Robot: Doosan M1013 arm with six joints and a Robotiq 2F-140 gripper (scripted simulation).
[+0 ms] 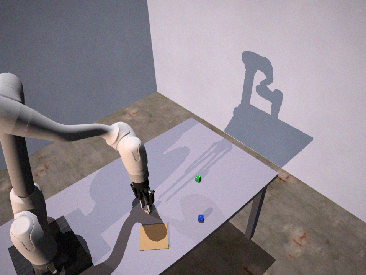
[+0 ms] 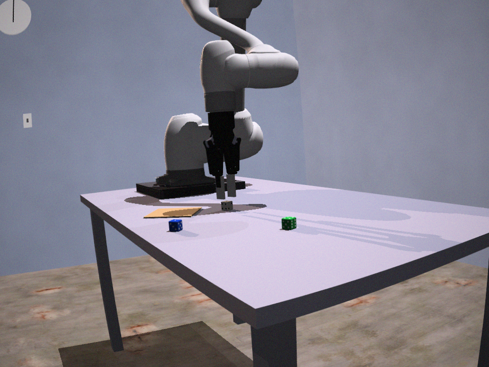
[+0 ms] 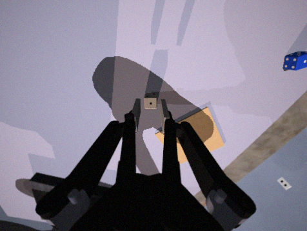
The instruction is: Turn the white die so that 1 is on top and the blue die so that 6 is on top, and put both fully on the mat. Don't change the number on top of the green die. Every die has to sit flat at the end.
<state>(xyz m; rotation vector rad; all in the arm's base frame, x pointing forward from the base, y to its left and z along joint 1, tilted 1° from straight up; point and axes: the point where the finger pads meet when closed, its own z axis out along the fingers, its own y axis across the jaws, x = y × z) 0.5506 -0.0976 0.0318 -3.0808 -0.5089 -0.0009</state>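
Right now the white die is 50 mm below my hand. The rest, counted from my hand: green die 340 mm ahead, 50 mm below, 20 mm to the right; tan mat 140 mm to the right, 70 mm behind, 60 mm below; blue die 220 mm to the right, 170 mm ahead, 50 mm below.
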